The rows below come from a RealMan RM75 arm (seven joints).
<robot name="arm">
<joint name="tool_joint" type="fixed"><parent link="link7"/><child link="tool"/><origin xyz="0 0 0"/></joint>
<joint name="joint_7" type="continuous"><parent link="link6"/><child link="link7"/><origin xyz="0 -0.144 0" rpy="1.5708 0 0"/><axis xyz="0 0 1"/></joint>
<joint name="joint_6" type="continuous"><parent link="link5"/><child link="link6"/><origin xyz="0 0 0" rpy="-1.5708 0 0"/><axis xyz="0 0 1"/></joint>
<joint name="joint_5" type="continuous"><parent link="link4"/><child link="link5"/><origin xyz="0 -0.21 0" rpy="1.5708 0 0"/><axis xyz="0 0 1"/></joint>
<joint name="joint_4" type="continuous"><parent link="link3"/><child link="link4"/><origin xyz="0 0 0" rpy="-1.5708 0 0"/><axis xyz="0 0 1"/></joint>
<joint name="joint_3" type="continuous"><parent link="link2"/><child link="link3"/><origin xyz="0 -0.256 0" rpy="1.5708 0 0"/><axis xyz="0 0 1"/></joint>
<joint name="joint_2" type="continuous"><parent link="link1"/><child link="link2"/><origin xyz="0 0 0" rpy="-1.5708 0 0"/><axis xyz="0 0 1"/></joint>
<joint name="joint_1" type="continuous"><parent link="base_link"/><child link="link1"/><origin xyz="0 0 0.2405"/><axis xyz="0 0 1"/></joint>
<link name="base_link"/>
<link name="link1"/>
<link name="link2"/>
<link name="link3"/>
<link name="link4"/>
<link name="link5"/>
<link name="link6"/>
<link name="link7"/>
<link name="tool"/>
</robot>
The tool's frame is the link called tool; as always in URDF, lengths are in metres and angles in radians. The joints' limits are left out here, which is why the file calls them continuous.
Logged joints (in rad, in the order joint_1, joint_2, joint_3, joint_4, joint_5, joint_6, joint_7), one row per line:
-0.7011 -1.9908 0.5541 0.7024 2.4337 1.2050 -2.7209
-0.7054 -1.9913 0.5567 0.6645 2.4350 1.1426 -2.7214
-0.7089 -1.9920 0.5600 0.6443 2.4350 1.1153 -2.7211
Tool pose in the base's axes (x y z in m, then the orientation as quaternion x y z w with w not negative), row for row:
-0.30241 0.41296 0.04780 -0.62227 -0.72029 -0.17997 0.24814
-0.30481 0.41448 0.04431 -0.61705 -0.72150 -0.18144 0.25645
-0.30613 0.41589 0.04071 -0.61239 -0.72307 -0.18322 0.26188
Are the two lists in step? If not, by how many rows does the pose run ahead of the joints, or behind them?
The pose runs 2 rows ahead of the joints: the pose in row i belongs to the joints in row i + 2.
